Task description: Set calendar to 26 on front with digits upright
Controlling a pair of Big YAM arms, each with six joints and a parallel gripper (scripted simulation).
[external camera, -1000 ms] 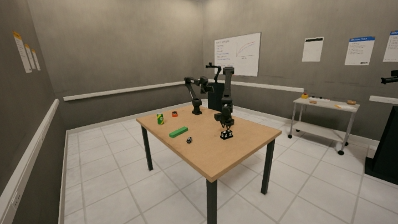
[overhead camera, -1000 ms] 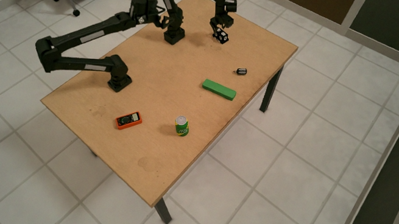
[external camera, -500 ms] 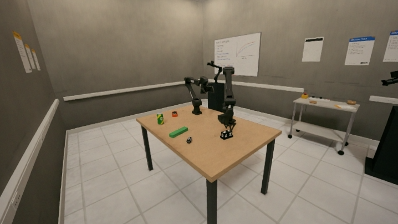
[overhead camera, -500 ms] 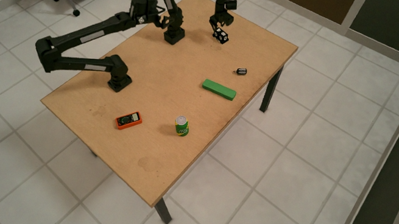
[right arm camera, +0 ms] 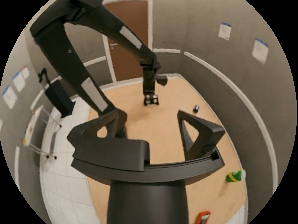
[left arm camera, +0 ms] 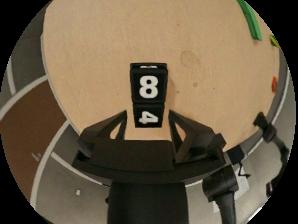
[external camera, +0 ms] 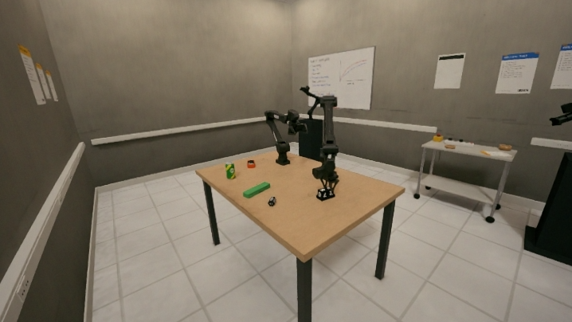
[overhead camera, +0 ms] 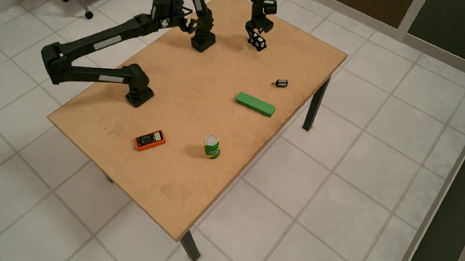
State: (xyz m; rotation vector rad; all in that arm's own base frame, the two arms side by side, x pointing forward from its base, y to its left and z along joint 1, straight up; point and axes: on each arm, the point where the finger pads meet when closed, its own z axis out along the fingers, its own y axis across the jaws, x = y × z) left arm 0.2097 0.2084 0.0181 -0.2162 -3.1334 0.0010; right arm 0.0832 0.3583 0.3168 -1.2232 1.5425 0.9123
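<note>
My left gripper is now 2 cm above the black calendar cube.
</note>
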